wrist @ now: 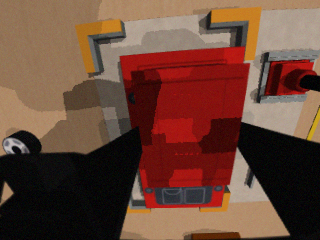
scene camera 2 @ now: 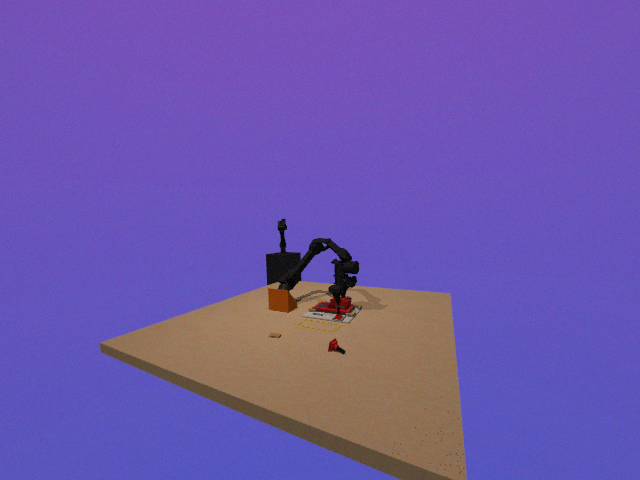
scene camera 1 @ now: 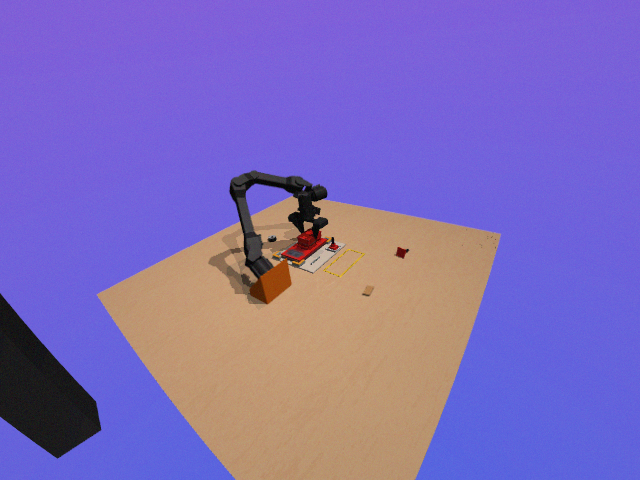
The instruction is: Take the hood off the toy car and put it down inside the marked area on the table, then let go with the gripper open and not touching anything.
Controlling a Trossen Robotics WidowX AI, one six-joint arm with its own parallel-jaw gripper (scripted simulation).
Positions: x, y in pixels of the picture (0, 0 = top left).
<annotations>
my gripper: holds a red hood [wrist: 189, 117]
</annotations>
